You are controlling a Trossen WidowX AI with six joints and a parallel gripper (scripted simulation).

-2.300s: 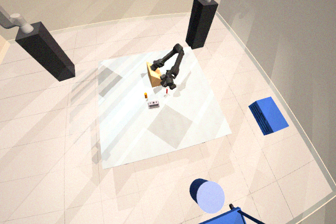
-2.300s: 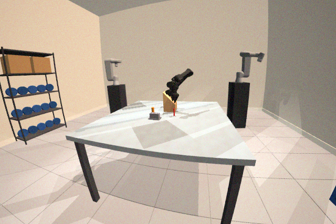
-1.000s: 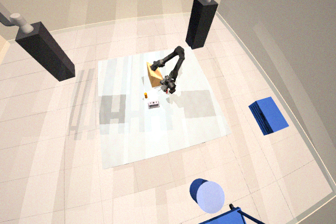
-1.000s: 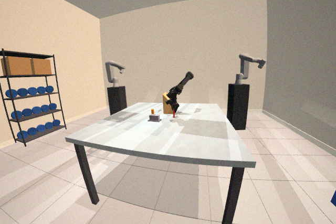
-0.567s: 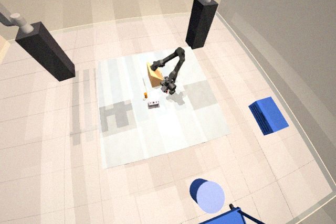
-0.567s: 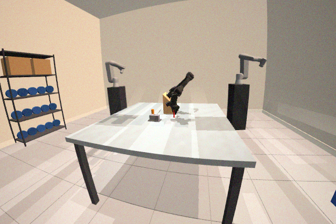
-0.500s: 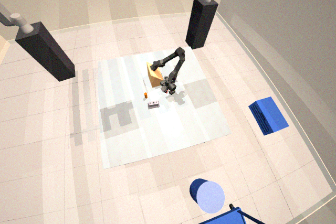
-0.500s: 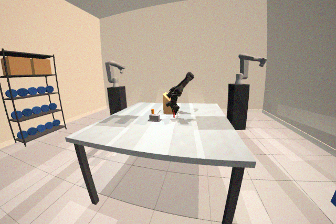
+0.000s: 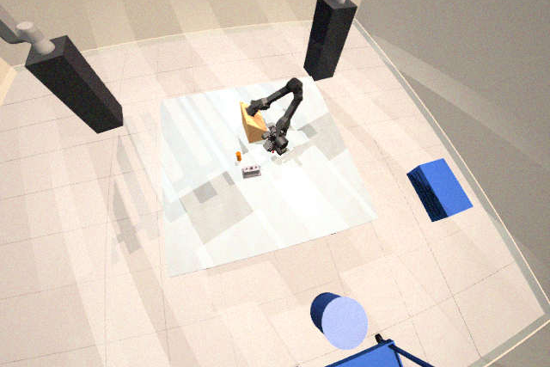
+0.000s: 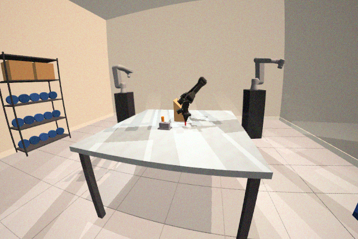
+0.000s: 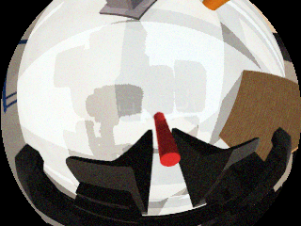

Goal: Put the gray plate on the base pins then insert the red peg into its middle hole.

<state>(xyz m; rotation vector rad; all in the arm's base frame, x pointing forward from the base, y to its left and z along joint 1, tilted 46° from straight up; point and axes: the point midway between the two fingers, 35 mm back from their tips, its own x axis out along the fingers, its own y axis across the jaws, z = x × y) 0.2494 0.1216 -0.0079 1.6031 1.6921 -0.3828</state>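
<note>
Now: gripper tip 9 cm short of the gray plate and 19 cm to the left of it. Also, from my gripper tip: base 9 cm ahead, 19 cm to the right, 3 cm below; red peg right at my gripper tip; orange cylinder 3 cm behind, 23 cm to the right.
</note>
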